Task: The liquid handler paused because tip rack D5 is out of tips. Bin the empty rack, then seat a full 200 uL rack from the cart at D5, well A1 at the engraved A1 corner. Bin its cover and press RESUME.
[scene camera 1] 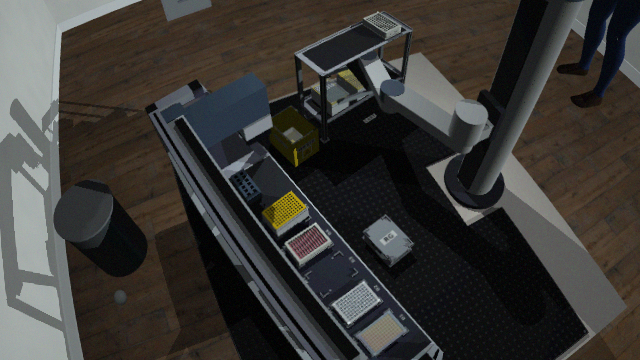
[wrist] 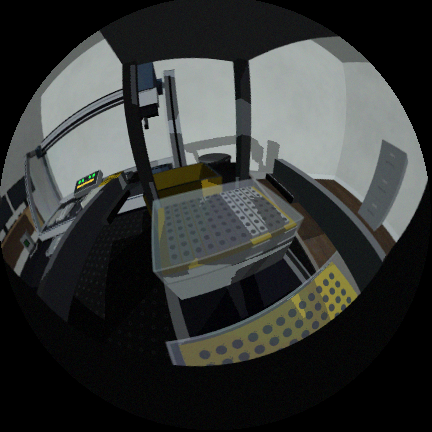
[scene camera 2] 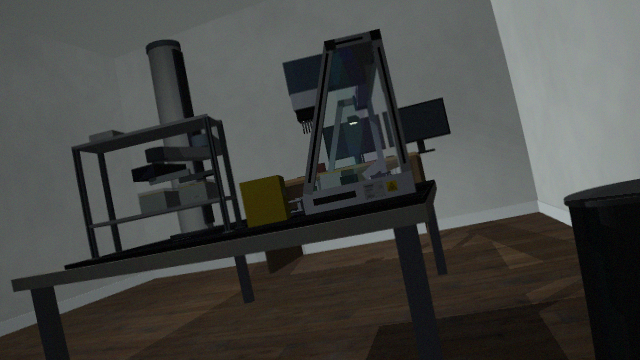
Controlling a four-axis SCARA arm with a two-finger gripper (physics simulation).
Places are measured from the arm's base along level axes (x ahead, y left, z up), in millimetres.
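Pixels of known places: gripper, between the fingertips: (scene camera 1: 328,88) (wrist: 194,171) (scene camera 2: 203,171); arm's base, origin of its link: (scene camera 1: 473,181).
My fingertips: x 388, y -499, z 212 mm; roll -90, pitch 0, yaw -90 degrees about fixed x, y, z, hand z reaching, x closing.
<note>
Ahead of a thing's pixels: the offset from my fingertips to its top centre. "spot": to the spot under its first point.
My gripper (wrist: 194,171) is open and empty under the cart's top shelf, a little above a covered rack. The arm hides most of it in scene camera 1. The covered rack {dx -16, dy -21, dz -29 mm} (scene camera 1: 331,95) (wrist: 225,225), under a clear cover with a pale grid and yellow edging, stands on the lower shelf. Beside it is a second rack with a yellow grid {dx -143, dy -51, dz -39 mm} (scene camera 1: 351,80) (wrist: 280,327). A yellow rack with dark holes {dx +334, dy +360, dz -75 mm} (scene camera 1: 285,211) (wrist: 113,179) sits at D5 on the deck. The yellow waste bin {dx +172, dy +48, dz -64 mm} (scene camera 1: 306,145) (scene camera 2: 262,201) (wrist: 175,176) stands between cart and handler. A panel with green lights {spot: dx +411, dy +585, dz -86 mm} (wrist: 89,182) shows left.
The cart's posts (scene camera 1: 324,112) (wrist: 242,120) and top shelf {dx -143, dy -51, dz +156 mm} (scene camera 1: 345,45) (scene camera 2: 145,134) surround the gripper. A pale rack {dx -270, dy -81, dz +182 mm} (scene camera 1: 382,25) sits on top. The deck also holds a blue rack {spot: dx +417, dy +200, dz -107 mm} (scene camera 1: 245,186), a red-filled plate {dx +309, dy +484, dz -110 mm} (scene camera 1: 308,244) and more plates. A grey RG box {dx +58, dy +571, dz -144 mm} (scene camera 1: 388,242) lies on the mat.
</note>
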